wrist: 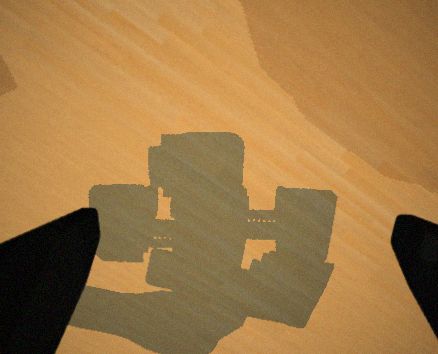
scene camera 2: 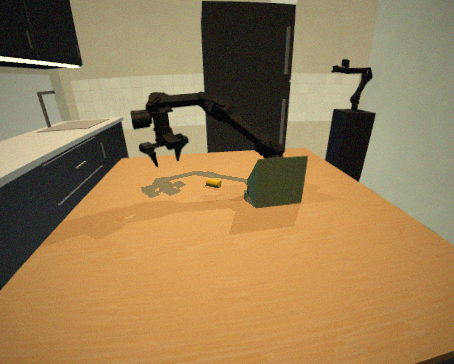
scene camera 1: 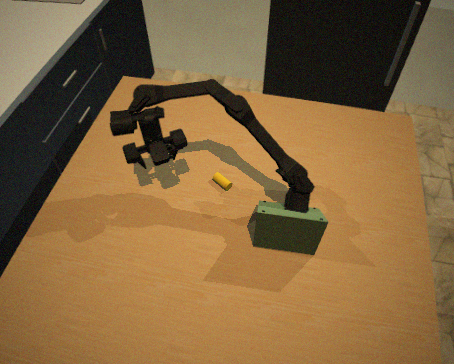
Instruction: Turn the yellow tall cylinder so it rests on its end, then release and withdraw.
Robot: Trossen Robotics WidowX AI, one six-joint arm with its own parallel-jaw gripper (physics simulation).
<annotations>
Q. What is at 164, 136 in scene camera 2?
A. My gripper.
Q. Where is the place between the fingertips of my gripper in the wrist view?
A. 247, 225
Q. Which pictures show my gripper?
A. The wrist view, scene camera 2 and scene camera 1: all of them.
</annotations>
